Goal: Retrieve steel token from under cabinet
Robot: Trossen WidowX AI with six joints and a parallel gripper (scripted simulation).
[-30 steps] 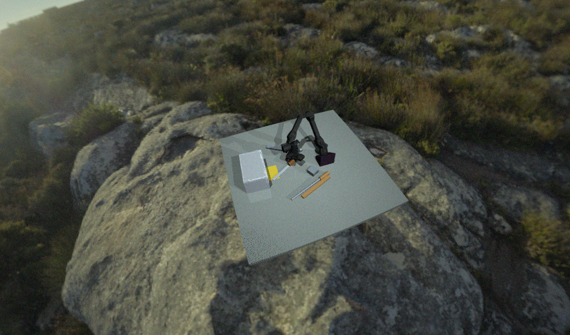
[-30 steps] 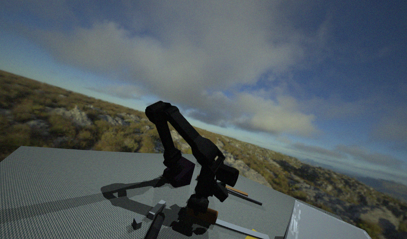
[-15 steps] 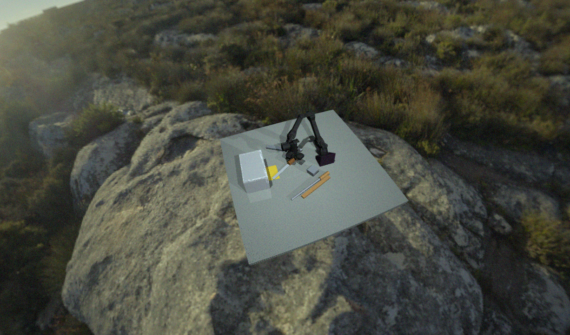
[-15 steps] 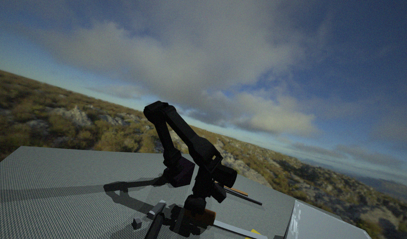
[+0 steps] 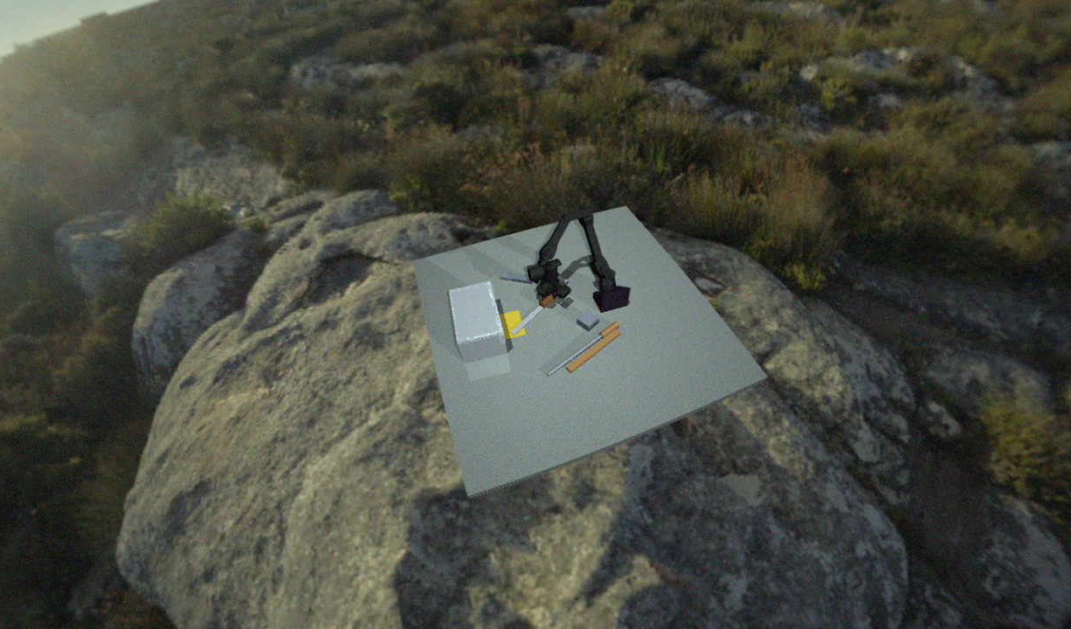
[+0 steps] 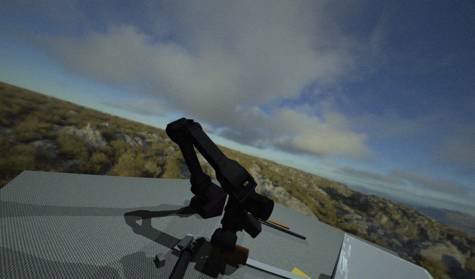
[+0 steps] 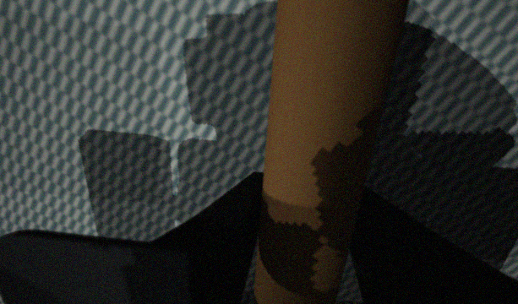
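The grey bar lies 90 mm behind my gripper tip and 90 mm to the right of it. Round my gripper tip: grey block 80 mm behind, 210 mm to the left, 10 mm above; then small grey cube 70 mm behind, 170 mm to the right; then wooden stick 40 mm behind, 350 mm to the left.
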